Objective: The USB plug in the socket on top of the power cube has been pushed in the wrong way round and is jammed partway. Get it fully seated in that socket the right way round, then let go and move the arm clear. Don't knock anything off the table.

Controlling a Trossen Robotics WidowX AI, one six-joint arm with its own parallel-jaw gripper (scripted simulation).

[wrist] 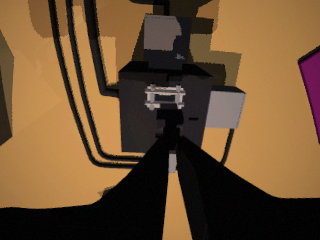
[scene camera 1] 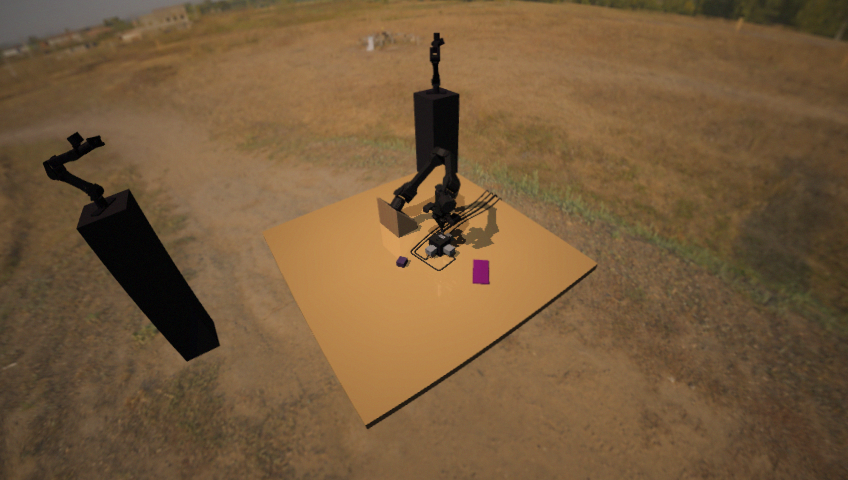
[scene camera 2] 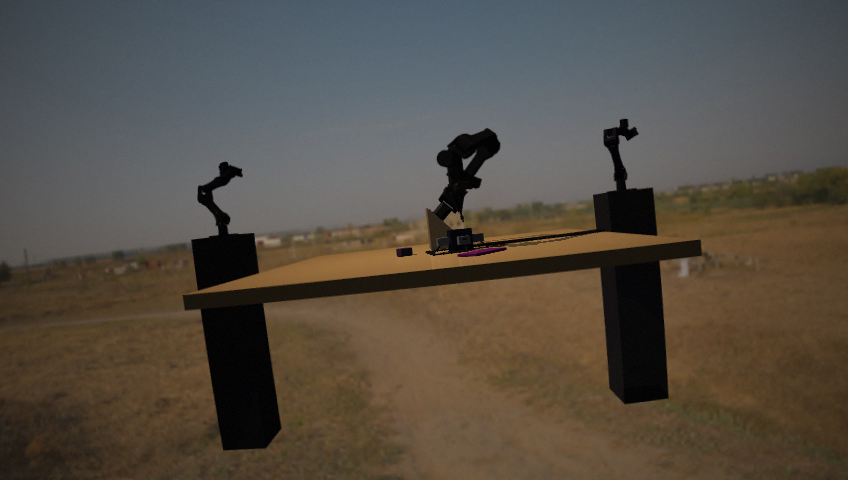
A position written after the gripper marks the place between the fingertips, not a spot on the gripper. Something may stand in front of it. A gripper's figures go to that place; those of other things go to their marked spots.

Labels:
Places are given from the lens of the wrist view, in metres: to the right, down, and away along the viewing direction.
gripper [wrist: 171,143]: 0.01, 0.01, 0.10
USB plug [wrist: 170,119]: 0.01, 0.00, 0.11
USB socket [wrist: 156,95]: 0.00, -0.02, 0.16
The marked spots on the USB socket and the USB plug are 0.06 m apart.

